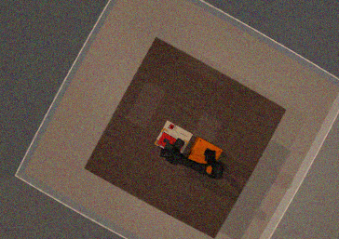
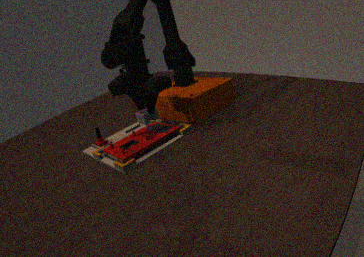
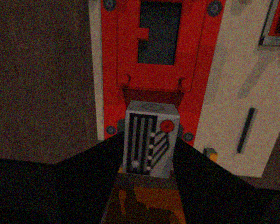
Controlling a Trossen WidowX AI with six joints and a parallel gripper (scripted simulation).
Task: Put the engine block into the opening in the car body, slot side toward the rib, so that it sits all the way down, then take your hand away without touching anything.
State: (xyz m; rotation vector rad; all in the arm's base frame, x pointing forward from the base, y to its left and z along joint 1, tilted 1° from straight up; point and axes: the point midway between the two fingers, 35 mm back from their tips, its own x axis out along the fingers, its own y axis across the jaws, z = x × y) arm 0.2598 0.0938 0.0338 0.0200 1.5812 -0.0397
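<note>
Right now my gripper tip is 13 cm to the left of the upright peg, 10 cm short of it and 4 cm above it. From my gripper tip the other things lie so: engine block 1 cm below.
</note>
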